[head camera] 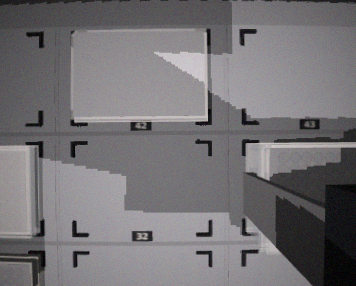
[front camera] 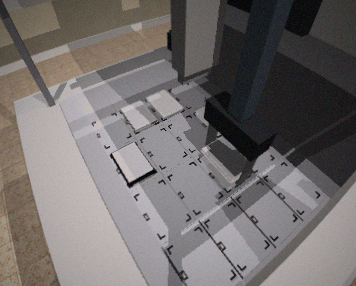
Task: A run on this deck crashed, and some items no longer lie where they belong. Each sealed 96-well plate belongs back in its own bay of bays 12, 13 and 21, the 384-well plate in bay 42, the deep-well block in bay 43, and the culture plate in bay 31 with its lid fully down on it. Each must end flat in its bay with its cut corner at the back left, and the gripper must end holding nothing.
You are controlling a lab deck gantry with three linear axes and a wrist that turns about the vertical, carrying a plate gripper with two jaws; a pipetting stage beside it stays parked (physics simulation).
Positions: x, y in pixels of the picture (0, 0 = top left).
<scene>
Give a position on a black-edged sealed plate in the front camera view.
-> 132, 163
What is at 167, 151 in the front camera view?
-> A bay 22.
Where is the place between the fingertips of the gripper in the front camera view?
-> At 224, 164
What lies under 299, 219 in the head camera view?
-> The gripper.
</scene>
